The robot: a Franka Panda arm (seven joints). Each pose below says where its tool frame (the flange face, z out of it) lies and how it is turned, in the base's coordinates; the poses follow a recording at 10 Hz.
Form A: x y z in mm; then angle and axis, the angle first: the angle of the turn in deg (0 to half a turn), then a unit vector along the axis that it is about.
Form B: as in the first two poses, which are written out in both.
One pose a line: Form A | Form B
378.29 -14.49 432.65 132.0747 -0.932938 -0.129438 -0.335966 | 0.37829 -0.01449 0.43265 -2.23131 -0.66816 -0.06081
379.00 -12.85 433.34 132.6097 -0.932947 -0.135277 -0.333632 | 0.37900 -0.01285 0.43334 -2.24711 -0.67071 -0.04329
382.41 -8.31 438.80 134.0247 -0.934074 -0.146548 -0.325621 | 0.38241 -0.00831 0.43880 -2.28803 -0.66990 -0.00270
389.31 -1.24 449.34 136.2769 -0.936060 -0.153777 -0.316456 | 0.38931 -0.00124 0.44934 -2.34454 -0.66440 0.03716
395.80 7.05 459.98 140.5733 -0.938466 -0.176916 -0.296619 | 0.39580 0.00705 0.45998 -2.45723 -0.65070 0.13349
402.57 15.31 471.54 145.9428 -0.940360 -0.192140 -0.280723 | 0.40257 0.01531 0.47154 -2.58273 -0.63141 0.21620
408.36 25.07 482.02 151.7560 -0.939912 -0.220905 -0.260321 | 0.40836 0.02507 0.48202 -2.72143 -0.60015 0.32991
